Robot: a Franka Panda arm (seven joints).
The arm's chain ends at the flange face. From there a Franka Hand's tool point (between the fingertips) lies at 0.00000 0.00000 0.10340 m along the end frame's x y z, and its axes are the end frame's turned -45 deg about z.
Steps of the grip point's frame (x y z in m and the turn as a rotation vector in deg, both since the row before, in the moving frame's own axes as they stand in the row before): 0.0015 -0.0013 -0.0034 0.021 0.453 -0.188; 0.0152 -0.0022 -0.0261 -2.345 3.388 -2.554; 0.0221 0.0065 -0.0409 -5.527 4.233 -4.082; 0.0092 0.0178 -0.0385 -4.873 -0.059 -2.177; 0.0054 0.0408 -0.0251 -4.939 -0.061 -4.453; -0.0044 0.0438 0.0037 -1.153 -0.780 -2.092
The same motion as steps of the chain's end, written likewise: -0.0004 -0.0014 -0.0034 0.335 0.305 -0.188; 0.0019 -0.0108 -0.0258 0.738 4.054 -2.554; 0.0078 -0.0122 -0.0401 -0.915 6.901 -4.082; 0.0128 -0.0001 -0.0381 -3.487 3.404 -2.177; 0.0262 0.0189 -0.0247 -3.536 3.449 -4.453; 0.0273 0.0316 0.0037 -1.367 0.264 -2.092
